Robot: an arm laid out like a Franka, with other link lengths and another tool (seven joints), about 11 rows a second.
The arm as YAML. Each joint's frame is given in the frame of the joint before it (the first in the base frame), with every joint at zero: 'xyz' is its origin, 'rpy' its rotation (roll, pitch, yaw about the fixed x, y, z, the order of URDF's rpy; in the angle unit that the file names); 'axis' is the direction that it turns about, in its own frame. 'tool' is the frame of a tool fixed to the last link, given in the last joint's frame.
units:
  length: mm
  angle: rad
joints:
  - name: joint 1
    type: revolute
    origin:
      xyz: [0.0, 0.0, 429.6]
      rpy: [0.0, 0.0, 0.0]
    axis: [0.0, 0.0, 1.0]
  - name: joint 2
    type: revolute
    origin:
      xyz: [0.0, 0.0, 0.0]
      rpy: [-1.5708, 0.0, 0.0]
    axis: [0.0, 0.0, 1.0]
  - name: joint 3
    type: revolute
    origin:
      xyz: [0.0, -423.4, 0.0]
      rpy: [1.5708, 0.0, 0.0]
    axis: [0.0, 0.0, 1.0]
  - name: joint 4
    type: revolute
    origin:
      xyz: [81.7, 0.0, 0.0]
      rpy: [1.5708, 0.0, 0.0]
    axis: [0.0, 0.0, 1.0]
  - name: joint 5
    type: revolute
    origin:
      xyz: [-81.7, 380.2, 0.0]
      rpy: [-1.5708, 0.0, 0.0]
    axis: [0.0, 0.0, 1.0]
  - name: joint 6
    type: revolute
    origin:
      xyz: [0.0, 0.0, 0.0]
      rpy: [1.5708, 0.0, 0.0]
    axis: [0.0, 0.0, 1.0]
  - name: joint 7
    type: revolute
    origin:
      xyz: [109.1, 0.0, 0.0]
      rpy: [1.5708, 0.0, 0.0]
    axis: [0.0, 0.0, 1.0]
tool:
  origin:
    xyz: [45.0, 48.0, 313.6]
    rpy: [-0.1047, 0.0, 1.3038]
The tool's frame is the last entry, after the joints.
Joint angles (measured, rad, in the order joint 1, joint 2, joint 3, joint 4, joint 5, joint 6, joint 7), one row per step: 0.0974, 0.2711, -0.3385, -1.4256, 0.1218, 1.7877, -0.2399; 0.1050, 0.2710, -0.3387, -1.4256, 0.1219, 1.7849, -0.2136; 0.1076, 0.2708, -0.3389, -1.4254, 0.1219, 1.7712, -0.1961; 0.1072, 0.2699, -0.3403, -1.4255, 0.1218, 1.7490, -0.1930; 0.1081, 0.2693, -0.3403, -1.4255, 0.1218, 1.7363, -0.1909; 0.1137, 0.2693, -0.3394, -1.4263, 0.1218, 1.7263, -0.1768; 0.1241, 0.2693, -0.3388, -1.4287, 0.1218, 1.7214, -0.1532; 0.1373, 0.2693, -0.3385, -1.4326, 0.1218, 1.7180, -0.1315; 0.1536, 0.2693, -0.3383, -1.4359, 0.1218, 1.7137, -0.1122; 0.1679, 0.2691, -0.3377, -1.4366, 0.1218, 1.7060, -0.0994
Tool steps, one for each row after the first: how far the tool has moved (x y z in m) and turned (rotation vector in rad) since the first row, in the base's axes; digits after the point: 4 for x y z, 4 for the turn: -0.0009, 0.0046, -0.0006, 0.0036, 0.0028, -0.0187; -0.0052, 0.0067, -0.0031, 0.0084, 0.0158, -0.0332; -0.0123, 0.0070, -0.0065, 0.0131, 0.0367, -0.0374; -0.0160, 0.0085, -0.0084, 0.0161, 0.0486, -0.0382; -0.0189, 0.0134, -0.0108, 0.0195, 0.0594, -0.0456; -0.0206, 0.0208, -0.0131, 0.0226, 0.0670, -0.0582; -0.0219, 0.0300, -0.0159, 0.0251, 0.0746, -0.0666; -0.0229, 0.0415, -0.0185, 0.0271, 0.0826, -0.0696; -0.0243, 0.0522, -0.0201, 0.0287, 0.0912, -0.0673
